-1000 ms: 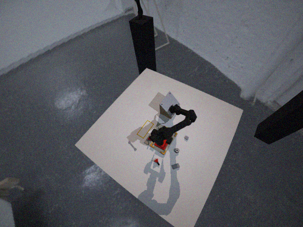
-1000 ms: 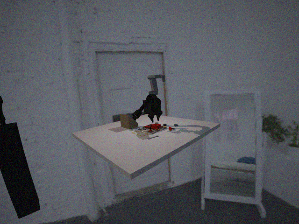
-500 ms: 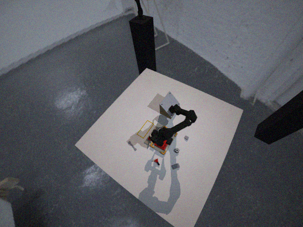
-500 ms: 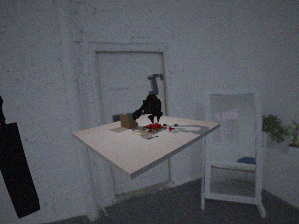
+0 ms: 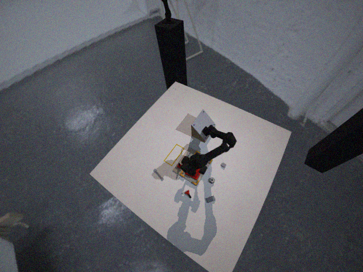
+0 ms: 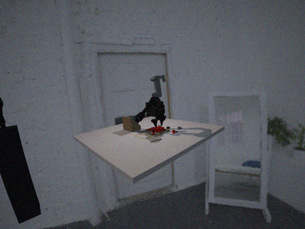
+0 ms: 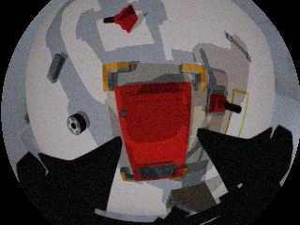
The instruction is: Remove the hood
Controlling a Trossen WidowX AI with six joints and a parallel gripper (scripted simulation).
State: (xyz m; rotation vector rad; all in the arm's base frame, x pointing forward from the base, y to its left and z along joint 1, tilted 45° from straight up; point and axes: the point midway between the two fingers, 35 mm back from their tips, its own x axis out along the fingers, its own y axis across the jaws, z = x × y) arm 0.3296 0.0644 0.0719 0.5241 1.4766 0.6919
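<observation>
The red hood lies 2 cm below my gripper tip. From my gripper tip the other things lie so: dark wheel: 1 cm behind, 16 cm to the left, 5 cm below; then grey tool: 19 cm ahead, 22 cm to the right, 5 cm below.
</observation>
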